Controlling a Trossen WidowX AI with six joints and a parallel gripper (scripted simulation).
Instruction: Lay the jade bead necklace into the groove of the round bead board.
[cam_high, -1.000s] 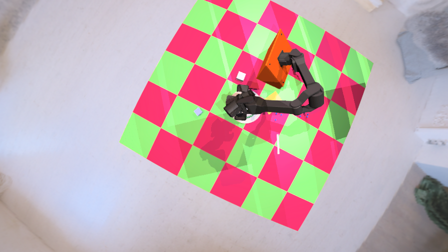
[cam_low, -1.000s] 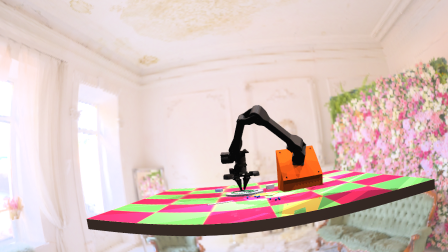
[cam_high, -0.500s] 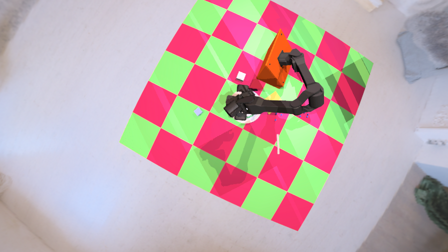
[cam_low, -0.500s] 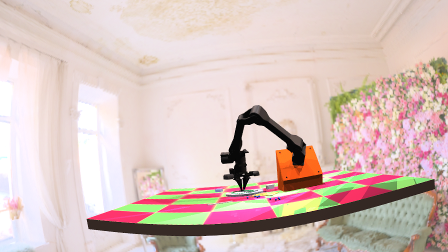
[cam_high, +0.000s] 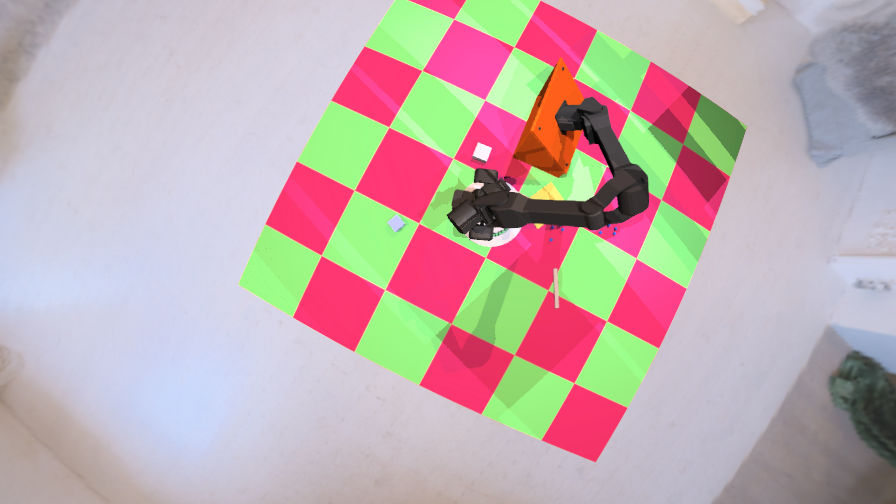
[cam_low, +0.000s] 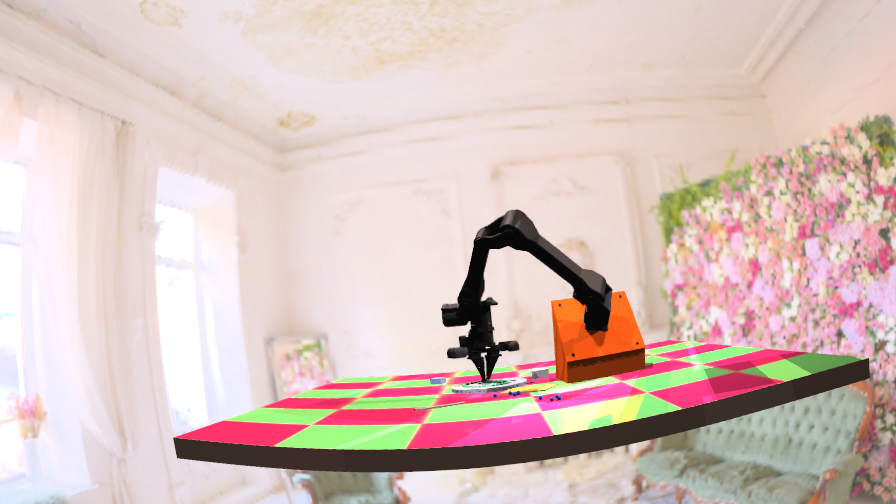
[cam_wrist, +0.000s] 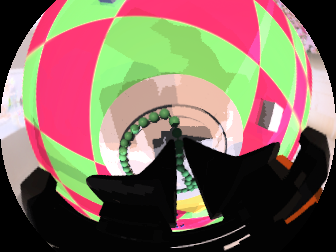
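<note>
My gripper tip is 1 cm past the round bead board, 3 cm to the right of it and 1 cm above it. From my gripper tip the other things lie so: pale blue cube 16 cm ahead, 18 cm to the right, 1 cm below; white cube 15 cm behind, 8 cm to the right, 1 cm below; yellow patch 12 cm behind, 16 cm to the left, 2 cm below.
</note>
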